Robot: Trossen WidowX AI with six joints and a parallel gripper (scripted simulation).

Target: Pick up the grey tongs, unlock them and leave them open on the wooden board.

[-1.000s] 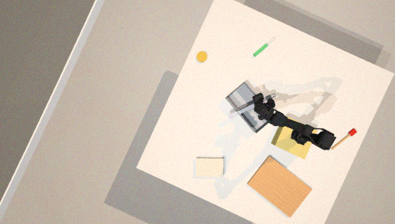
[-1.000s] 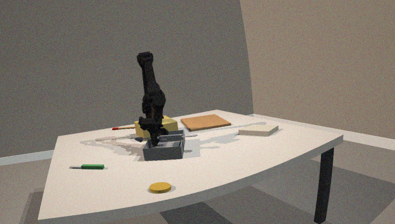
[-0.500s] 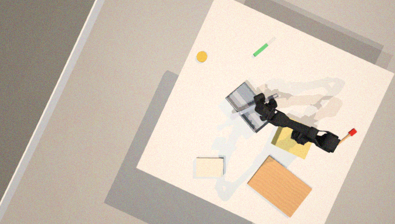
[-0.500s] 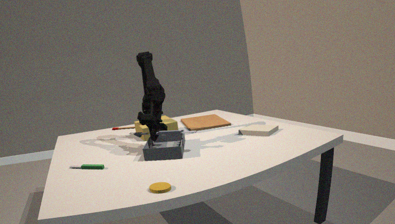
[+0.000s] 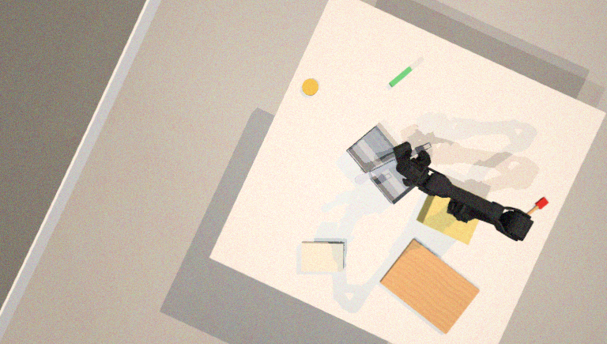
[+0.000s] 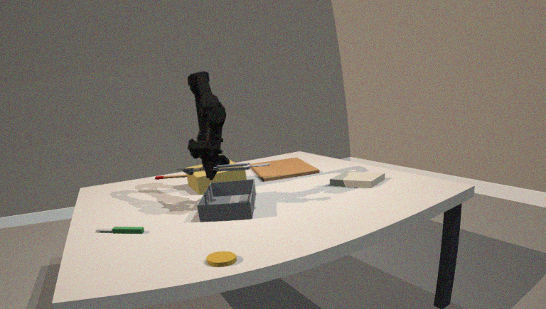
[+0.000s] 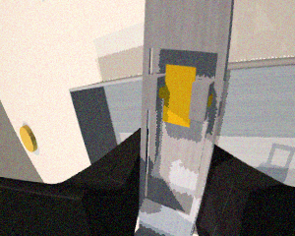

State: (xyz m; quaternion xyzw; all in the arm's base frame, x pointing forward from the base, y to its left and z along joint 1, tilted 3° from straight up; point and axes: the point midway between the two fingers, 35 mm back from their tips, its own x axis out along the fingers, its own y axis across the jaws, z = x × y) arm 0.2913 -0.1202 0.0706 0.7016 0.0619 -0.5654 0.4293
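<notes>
My gripper tip is now 4 cm past the yellow lock piece, 3 cm below it and 1 cm to the left of it. The rest, counted from my gripper tip: grey roasting tin 8 cm below, 5 cm to the left, 2 cm ahead; yellow disc 42 cm ahead, 18 cm to the right, 10 cm below; cream slab 51 cm to the left, 16 cm ahead, 9 cm below.
</notes>
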